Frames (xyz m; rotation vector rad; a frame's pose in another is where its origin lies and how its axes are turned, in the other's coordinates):
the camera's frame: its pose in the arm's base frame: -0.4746 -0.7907 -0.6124 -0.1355 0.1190 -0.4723
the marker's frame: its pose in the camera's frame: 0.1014 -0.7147 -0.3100 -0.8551 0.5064 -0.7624
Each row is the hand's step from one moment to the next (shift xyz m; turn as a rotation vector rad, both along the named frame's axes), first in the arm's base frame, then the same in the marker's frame.
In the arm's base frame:
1: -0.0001 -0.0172 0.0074 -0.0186 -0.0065 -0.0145
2: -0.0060 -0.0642 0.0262 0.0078 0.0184 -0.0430
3: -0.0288 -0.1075 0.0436 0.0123 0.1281 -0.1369
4: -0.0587 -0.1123 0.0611 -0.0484 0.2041 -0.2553
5: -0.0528 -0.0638 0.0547 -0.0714 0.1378 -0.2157
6: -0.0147 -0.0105 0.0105 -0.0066 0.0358 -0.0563
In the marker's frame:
1: 0.0166 -0.0087 0.0001 0.0030 0.0047 -0.0238
2: 0.0609 -0.0334 -0.0052 -0.0152 0.0441 -0.0083
3: 0.0981 -0.0634 -0.0255 -0.1189 0.1432 -0.0255
4: 0.0962 -0.0921 -0.0453 -0.2023 0.2336 -0.1169
5: 0.0501 -0.0784 -0.0345 -0.1433 0.1809 -0.1318
6: 0.0070 -0.0167 -0.0104 -0.0348 0.0522 -0.0238

